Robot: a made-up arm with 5 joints.
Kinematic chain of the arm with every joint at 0, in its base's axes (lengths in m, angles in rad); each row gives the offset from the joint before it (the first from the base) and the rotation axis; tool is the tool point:
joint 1: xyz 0 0 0.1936 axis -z
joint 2: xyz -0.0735 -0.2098 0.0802 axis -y
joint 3: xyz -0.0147 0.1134 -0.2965 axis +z
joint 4: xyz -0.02 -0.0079 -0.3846 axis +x
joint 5: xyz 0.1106 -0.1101 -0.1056 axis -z
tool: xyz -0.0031 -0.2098 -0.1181
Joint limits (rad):
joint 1: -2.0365..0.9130
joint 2: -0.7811..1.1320
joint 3: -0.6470..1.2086
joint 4: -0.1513..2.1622
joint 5: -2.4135..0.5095
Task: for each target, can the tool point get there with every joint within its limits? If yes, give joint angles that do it. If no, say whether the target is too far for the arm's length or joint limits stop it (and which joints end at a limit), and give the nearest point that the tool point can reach.
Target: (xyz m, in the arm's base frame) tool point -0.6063 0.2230 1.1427
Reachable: no: joint limits stop it (at a limit: joint 1, joint 2, joint 4) | nearest point -0.3386 0.5130 0.2942 | short by 0.936 m
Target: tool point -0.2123 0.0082 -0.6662
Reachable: yes | joints -1.4102 0.0867 0.4911 1.7930 -0.1938
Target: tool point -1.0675 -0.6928 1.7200
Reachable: no: too far | nearest point -0.7348 -0.4769 -0.0552 | short by 1.819 m
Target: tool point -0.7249 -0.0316 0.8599
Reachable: no: joint limits stop it (at a limit: joint 1, joint 2, joint 4) | nearest point -0.3930 0.4237 0.2260 | short by 0.848 m
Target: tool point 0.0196 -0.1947 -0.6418
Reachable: yes | joints -1.5806 -0.4125 0.0003 0.4073 -2.1251
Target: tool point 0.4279 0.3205 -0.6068
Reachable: yes | joints -1.3554 0.4036 -0.3411 0.3737 -0.4918
